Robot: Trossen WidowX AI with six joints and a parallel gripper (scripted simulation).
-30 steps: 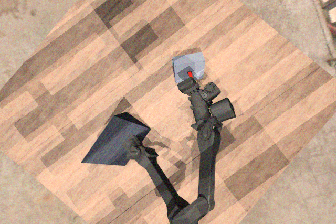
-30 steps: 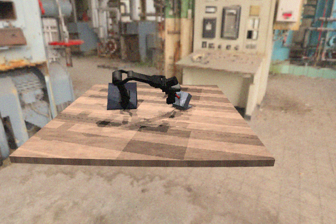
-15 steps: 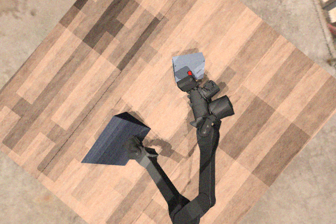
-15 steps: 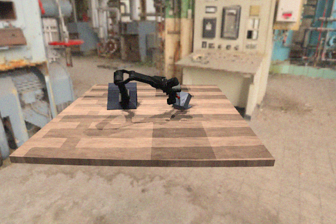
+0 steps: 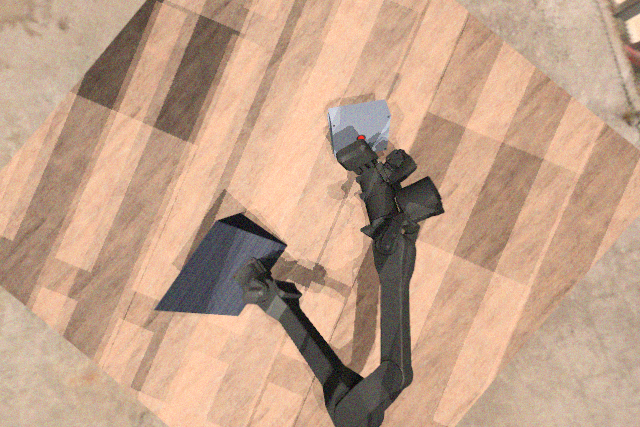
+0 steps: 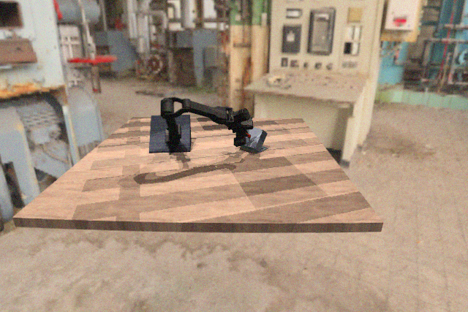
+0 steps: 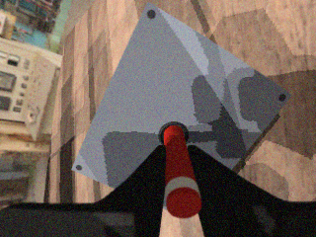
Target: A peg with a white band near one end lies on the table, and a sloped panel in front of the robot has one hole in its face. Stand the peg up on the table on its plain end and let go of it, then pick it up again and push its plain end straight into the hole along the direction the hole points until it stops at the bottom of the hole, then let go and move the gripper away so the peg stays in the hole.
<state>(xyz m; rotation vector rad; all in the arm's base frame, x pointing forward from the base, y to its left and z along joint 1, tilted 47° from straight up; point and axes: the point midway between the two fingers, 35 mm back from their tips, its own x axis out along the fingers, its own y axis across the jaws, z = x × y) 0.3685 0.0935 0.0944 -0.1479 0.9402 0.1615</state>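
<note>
My gripper tip is 20 mm short of the sloped grey-blue panel, 30 mm to the right of it and 30 mm above it. Also, from my gripper tip: red peg (10 mm behind, 10 mm to the right, 10 mm above).
</note>
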